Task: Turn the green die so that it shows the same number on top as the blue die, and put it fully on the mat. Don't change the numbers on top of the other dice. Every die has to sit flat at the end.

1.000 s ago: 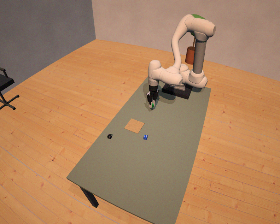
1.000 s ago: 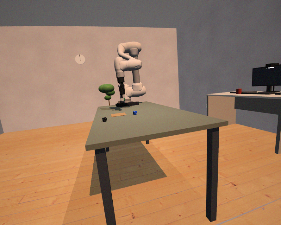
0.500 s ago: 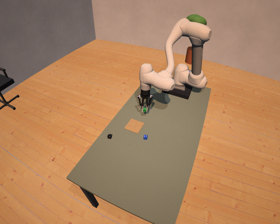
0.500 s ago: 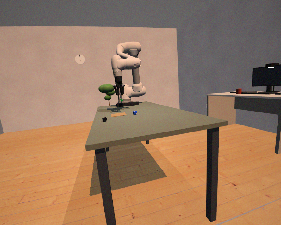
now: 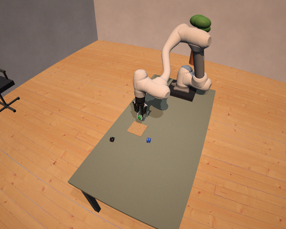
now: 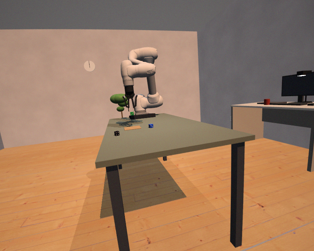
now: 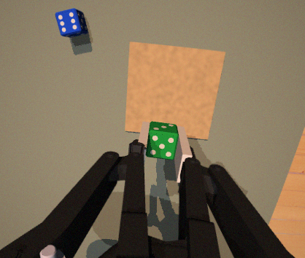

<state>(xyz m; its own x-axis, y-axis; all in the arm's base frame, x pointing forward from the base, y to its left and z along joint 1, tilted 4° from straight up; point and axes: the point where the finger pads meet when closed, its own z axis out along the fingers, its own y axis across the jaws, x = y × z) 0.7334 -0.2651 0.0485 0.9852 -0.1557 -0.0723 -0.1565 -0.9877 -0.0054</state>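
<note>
My gripper is now 30 mm short of the tan mat, 20 mm to the left of it and 140 mm above it. From my hand the other things lie so: green die 20 mm below; then black die 230 mm ahead, 170 mm to the right, 130 mm below; then blue die 130 mm ahead, 120 mm to the left, 130 mm below.
</note>
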